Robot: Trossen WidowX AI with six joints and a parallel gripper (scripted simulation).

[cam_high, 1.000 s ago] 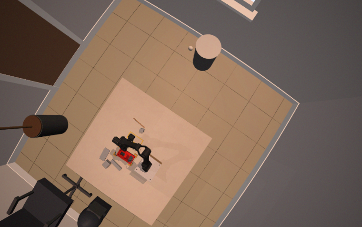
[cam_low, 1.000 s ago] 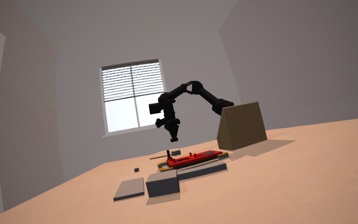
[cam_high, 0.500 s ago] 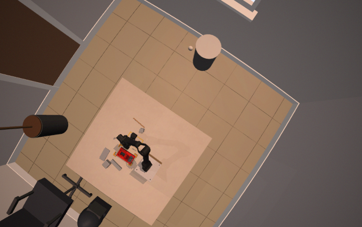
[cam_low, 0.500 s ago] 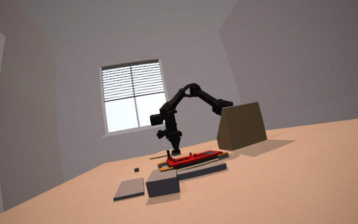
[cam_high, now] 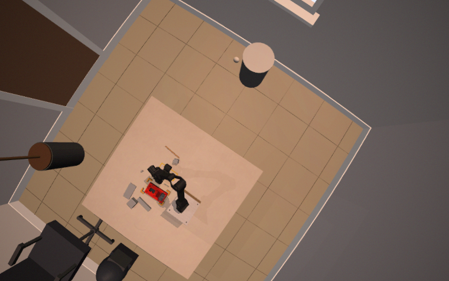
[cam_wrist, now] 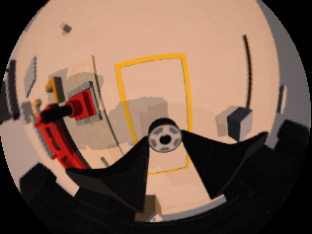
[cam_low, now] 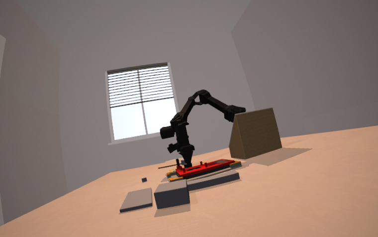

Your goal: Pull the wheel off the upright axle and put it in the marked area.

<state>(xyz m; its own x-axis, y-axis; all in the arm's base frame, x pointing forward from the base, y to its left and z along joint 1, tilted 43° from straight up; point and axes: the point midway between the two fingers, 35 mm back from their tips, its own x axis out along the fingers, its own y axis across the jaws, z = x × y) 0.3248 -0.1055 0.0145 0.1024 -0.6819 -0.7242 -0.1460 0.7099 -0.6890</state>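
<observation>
Now: gripper tip right at the black wheel. Round my gripper tip: grey cube (140 mm to the right, 10 mm ahead).
</observation>
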